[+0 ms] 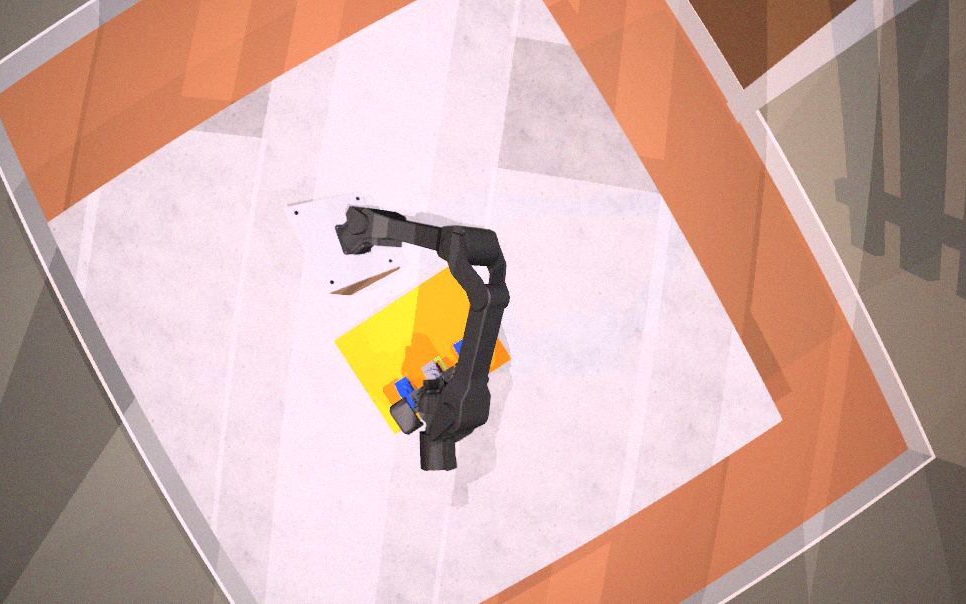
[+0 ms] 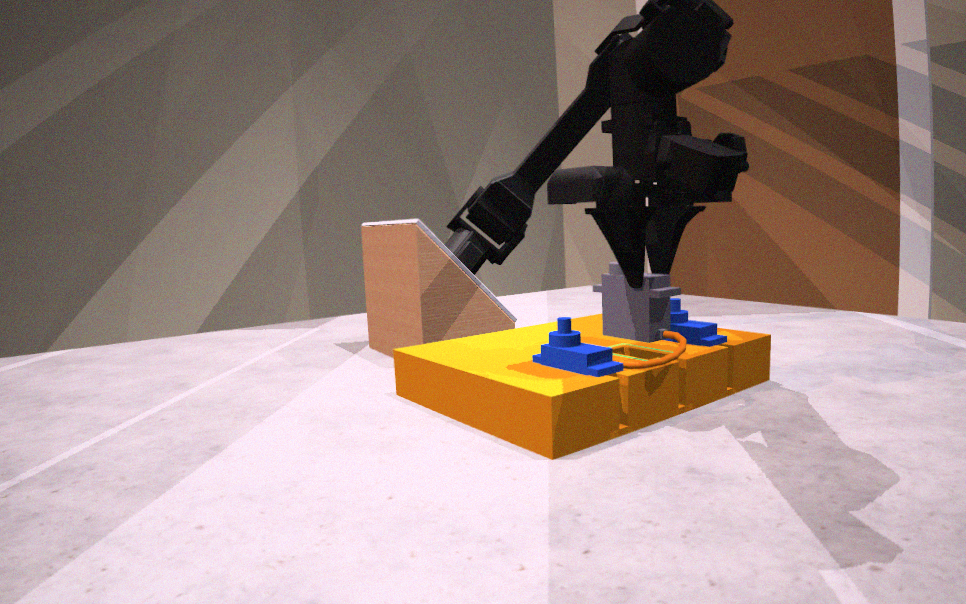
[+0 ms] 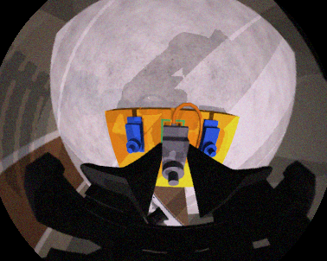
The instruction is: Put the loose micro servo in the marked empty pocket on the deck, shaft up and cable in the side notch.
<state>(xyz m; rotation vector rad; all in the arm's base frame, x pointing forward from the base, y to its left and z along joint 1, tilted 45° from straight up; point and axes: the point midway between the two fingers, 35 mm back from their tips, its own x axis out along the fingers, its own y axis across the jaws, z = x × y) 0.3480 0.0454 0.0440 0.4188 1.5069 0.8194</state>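
The orange-yellow deck lies 12 cm behind my gripper tip, 3 cm to the right of it and 8 cm below it.
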